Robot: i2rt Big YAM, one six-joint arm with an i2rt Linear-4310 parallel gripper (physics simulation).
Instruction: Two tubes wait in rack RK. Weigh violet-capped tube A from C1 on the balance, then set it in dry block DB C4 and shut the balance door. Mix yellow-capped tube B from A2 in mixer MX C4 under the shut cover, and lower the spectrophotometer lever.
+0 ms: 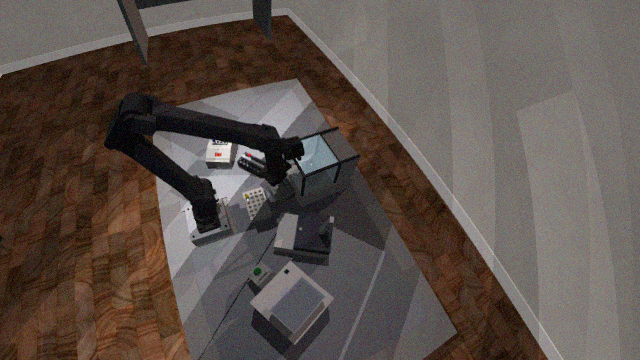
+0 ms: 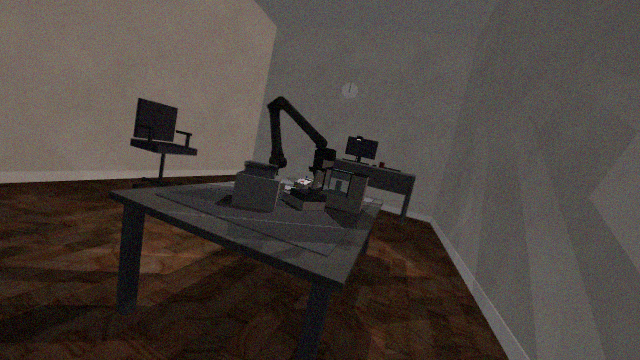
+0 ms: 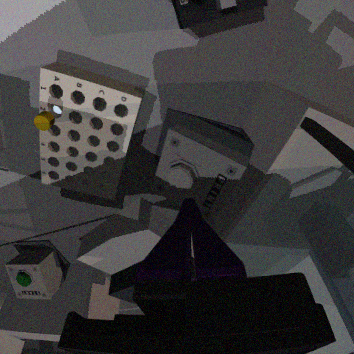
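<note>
My gripper point(image 3: 189, 203) is shut and empty, its dark fingertips beside the round button point(image 3: 185, 174) of the PRINT box point(image 3: 207, 150); contact cannot be told. The balance point(image 1: 345, 145) point(image 2: 356, 192) stands beside it; its door position is unclear. Violet-capped tube A cannot be made out. Yellow-capped tube B point(image 3: 44, 121) point(image 1: 246, 196) leans out of the A side of the pale rack point(image 3: 95, 78), near row 2. The spectrophotometer point(image 1: 285, 232) point(image 2: 305, 201) has its lever point(image 1: 326, 231) raised. A grey box with a covered top point(image 1: 297, 304) point(image 2: 256, 192), apparently the mixer, stands at the near end.
A START box with a green button point(image 3: 23, 278) point(image 1: 257, 271) stands by the covered box. A white block with a red display point(image 1: 218, 155) and a dark holder point(image 1: 251, 165) point(image 3: 220, 17) stand beyond the rack. The balance's black frame point(image 3: 327, 140) rises close to my right. Shadows darken the mat.
</note>
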